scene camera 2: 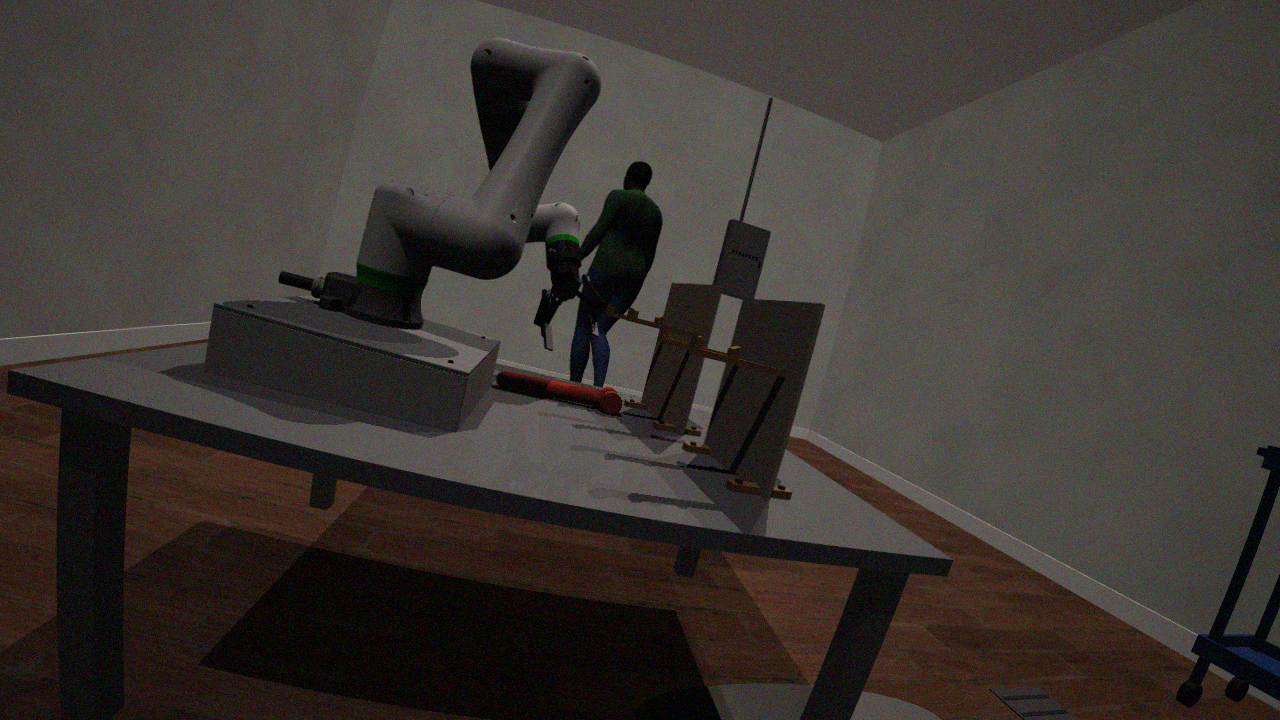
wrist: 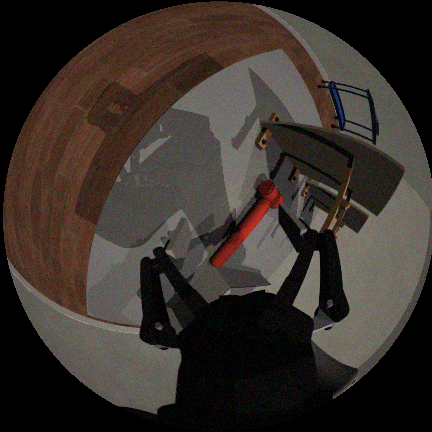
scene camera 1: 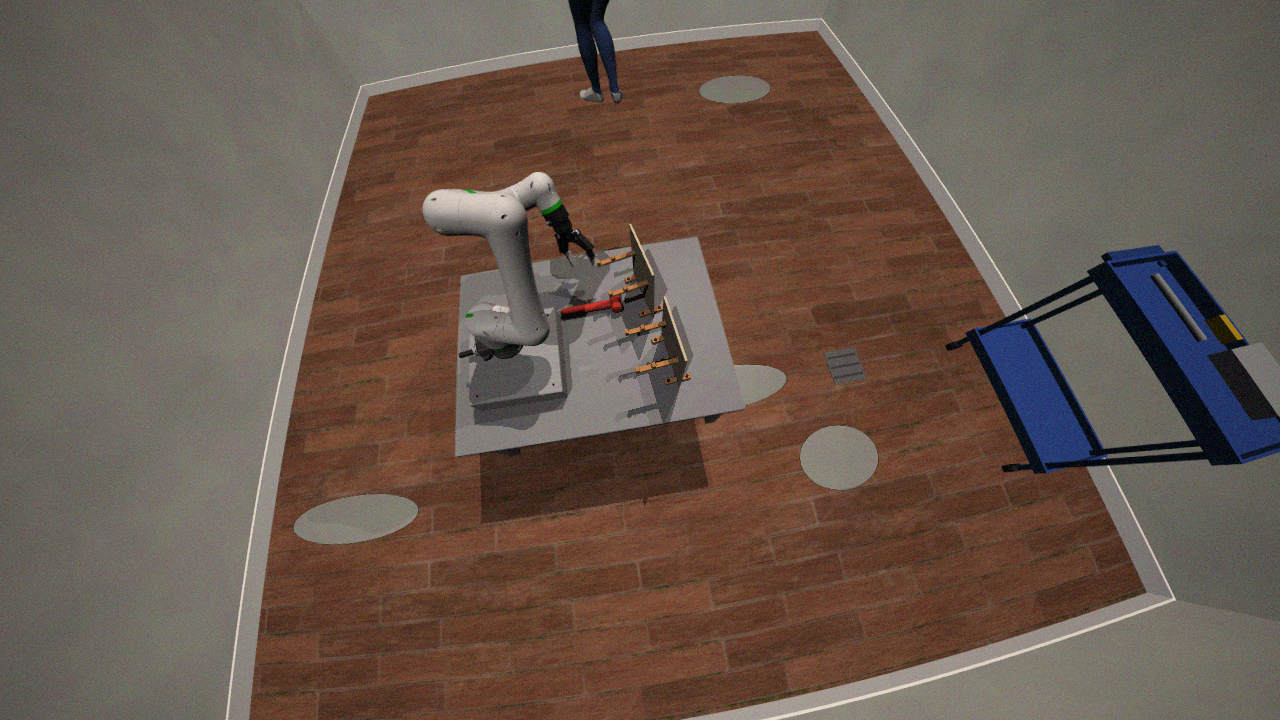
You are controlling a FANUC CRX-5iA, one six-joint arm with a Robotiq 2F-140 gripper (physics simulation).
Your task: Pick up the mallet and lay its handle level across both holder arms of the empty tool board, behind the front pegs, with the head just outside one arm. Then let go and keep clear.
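Pixels of known places: gripper, fingertip midpoint: (scene camera 2: 571,342) (wrist: 233,219) (scene camera 1: 585,264); arm's base, origin of the base link: (scene camera 2: 382,318).
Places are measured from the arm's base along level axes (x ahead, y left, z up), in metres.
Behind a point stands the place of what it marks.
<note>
The red mallet (scene camera 1: 586,308) @[x 0.356, y 0.080, z -0.067 m] (scene camera 2: 572,392) @[x 0.402, y 0.065, z -0.076 m] (wrist: 245,232) @[x 0.371, y 0.095, z -0.065 m] lies flat on the table (scene camera 1: 595,407) @[x 0.272, y -0.356, z -0.103 m], its head toward the boards and its handle end toward the robot base. My gripper (scene camera 1: 581,263) @[x 0.410, y 0.246, z 0.015 m] (scene camera 2: 572,340) @[x 0.410, y 0.246, z 0.015 m] (wrist: 233,219) @[x 0.410, y 0.246, z 0.015 m] is open and empty, above the table beyond the mallet in the first scene view. Two upright tool boards stand in a row: the far board (scene camera 1: 641,268) @[x 0.622, y 0.082, z 0.103 m] (scene camera 2: 693,313) @[x 0.623, y 0.046, z 0.156 m] (wrist: 375,175) @[x 0.620, y 0.143, z 0.169 m] and the near board (scene camera 1: 675,340) @[x 0.631, y -0.281, z 0.154 m] (scene camera 2: 778,358) @[x 0.630, y -0.305, z 0.109 m]. Each has two orange holder arms sticking out, and I see no tool on them. The pegs are too small to make out clearly.
The robot's base block (scene camera 1: 523,389) @[x 0.027, y -0.220, z -0.010 m] (scene camera 2: 340,371) @[x 0.000, y -0.249, z -0.056 m] stands beside the mallet's handle end. Small orange feet hold the boards. A person (scene camera 1: 595,44) (scene camera 2: 631,232) stands beyond the table. A blue cart (scene camera 1: 1033,394) (wrist: 337,105) is off to the right in the first scene view.
</note>
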